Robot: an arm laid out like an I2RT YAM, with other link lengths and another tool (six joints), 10 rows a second.
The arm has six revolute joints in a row. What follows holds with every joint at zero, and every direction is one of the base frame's. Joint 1 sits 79.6 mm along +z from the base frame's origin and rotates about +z. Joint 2 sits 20 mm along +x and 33.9 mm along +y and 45.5 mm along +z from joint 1 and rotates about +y. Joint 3 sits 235 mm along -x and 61.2 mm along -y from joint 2 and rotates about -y. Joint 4 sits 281.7 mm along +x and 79.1 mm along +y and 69 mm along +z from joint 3 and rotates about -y. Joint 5 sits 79.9 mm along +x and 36.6 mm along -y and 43.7 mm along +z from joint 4 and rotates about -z. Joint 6 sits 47.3 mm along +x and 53.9 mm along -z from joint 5 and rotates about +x. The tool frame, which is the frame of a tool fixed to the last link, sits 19 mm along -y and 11 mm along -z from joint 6; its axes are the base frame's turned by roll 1.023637, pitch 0.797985 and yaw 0.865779 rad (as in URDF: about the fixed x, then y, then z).
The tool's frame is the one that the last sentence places.
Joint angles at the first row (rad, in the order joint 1, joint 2, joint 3, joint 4, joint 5, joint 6):
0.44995, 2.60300, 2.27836, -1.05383, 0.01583, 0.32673
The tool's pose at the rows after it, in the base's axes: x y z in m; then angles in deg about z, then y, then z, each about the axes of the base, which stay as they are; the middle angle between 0 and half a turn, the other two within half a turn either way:
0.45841 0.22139 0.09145 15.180 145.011 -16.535
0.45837 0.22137 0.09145 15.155 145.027 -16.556
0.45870 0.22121 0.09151 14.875 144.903 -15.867
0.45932 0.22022 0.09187 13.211 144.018 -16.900
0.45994 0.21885 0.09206 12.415 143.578 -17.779
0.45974 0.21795 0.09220 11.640 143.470 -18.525
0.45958 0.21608 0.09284 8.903 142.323 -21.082
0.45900 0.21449 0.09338 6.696 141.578 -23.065
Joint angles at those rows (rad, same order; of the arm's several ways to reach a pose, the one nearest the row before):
0.44995, 2.60298, 2.27834, -1.05153, 0.01583, 0.32635
0.44995, 2.60301, 2.27838, -1.05193, 0.01583, 0.32636
0.44995, 2.60297, 2.27833, -1.05192, 0.01620, 0.30995
0.44995, 2.60298, 2.27832, -1.05151, 0.03757, 0.30003
0.44805, 2.60301, 2.27837, -1.05153, 0.04903, 0.30004
0.44728, 2.60300, 2.27838, -1.05575, 0.05627, 0.30003
0.44728, 2.60301, 2.27837, -1.06221, 0.09136, 0.30003
0.44729, 2.60300, 2.27837, -1.07099, 0.11731, 0.29967

